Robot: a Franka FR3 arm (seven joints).
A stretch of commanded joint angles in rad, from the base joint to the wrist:
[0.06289, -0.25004, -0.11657, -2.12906, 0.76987, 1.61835, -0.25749]
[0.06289, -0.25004, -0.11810, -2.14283, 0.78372, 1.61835, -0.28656]
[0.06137, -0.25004, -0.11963, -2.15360, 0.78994, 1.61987, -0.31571]
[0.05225, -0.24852, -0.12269, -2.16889, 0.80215, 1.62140, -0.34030]
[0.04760, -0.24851, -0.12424, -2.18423, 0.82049, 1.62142, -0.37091]
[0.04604, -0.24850, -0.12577, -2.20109, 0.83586, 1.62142, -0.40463]
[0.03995, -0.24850, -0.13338, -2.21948, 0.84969, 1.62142, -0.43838]
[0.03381, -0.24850, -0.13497, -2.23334, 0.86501, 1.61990, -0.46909]
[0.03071, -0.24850, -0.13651, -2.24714, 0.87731, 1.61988, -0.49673]
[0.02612, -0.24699, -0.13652, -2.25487, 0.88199, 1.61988, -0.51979]
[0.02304, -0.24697, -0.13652, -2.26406, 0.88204, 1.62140, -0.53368]
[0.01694, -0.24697, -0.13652, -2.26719, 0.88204, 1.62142, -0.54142]
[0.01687, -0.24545, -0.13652, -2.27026, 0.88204, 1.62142, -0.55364]
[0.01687, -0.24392, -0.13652, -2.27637, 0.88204, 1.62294, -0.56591]
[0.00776, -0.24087, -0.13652, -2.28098, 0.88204, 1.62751, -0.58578]
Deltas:
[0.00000, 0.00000, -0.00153, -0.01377, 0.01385, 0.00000, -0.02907]
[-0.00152, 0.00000, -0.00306, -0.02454, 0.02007, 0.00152, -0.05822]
[-0.01064, 0.00152, -0.00612, -0.03983, 0.03228, 0.00305, -0.08281]
[-0.01529, 0.00153, -0.00767, -0.05517, 0.05062, 0.00307, -0.11342]
[-0.01685, 0.00154, -0.00920, -0.07203, 0.06599, 0.00307, -0.14714]
[-0.02294, 0.00154, -0.01681, -0.09042, 0.07982, 0.00307, -0.18089]
[-0.02908, 0.00154, -0.01840, -0.10428, 0.09514, 0.00155, -0.21160]
[-0.03218, 0.00154, -0.01994, -0.11808, 0.10744, 0.00153, -0.23924]
[-0.03677, 0.00305, -0.01995, -0.12581, 0.11212, 0.00153, -0.26230]
[-0.03985, 0.00307, -0.01995, -0.13500, 0.11217, 0.00305, -0.27619]
[-0.04595, 0.00307, -0.01995, -0.13813, 0.11217, 0.00307, -0.28393]
[-0.04602, 0.00459, -0.01995, -0.14120, 0.11217, 0.00307, -0.29615]
[-0.04602, 0.00612, -0.01995, -0.14731, 0.11217, 0.00459, -0.30842]
[-0.05513, 0.00917, -0.01995, -0.15192, 0.11217, 0.00916, -0.32829]

